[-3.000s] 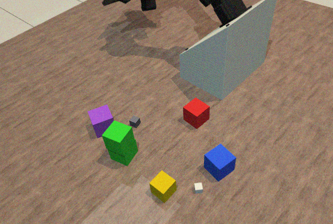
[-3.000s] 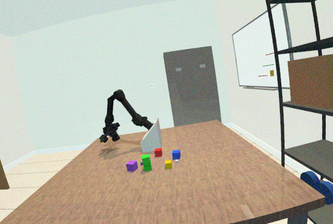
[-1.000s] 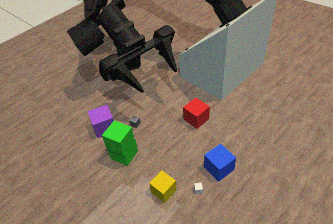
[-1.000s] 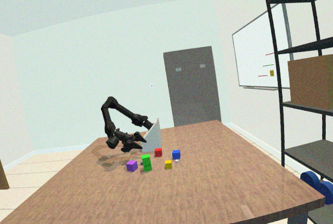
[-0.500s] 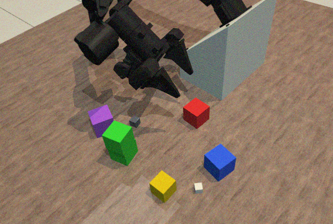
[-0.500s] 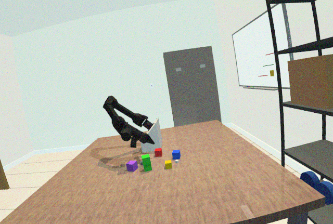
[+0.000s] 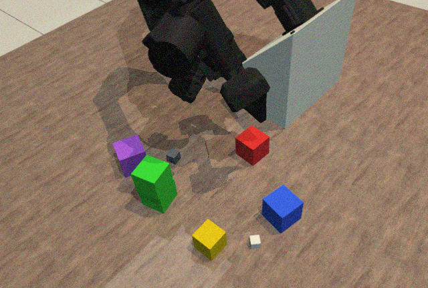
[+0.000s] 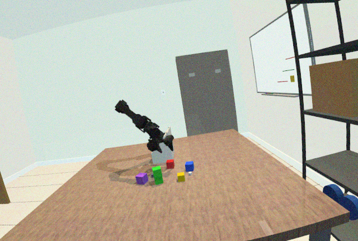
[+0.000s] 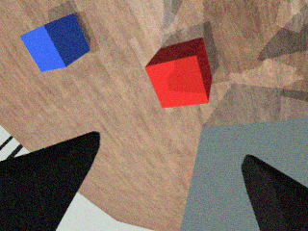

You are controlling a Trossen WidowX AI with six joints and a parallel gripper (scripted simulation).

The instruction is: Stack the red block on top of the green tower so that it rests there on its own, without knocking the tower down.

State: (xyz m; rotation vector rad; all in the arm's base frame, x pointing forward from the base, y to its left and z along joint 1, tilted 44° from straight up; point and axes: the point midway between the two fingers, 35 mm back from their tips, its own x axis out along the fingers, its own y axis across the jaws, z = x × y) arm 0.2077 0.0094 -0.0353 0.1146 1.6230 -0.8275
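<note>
The red block is 1 cm ahead of my gripper tip, 1 cm to the left of it and 8 cm below it. The rest, counted from my gripper tip: small white cube: 15 cm ahead, 12 cm to the left, 9 cm below; small grey cube: 11 cm ahead, 9 cm to the right, 9 cm below; blue block: 8 cm ahead, 13 cm to the left, 8 cm below.
</note>
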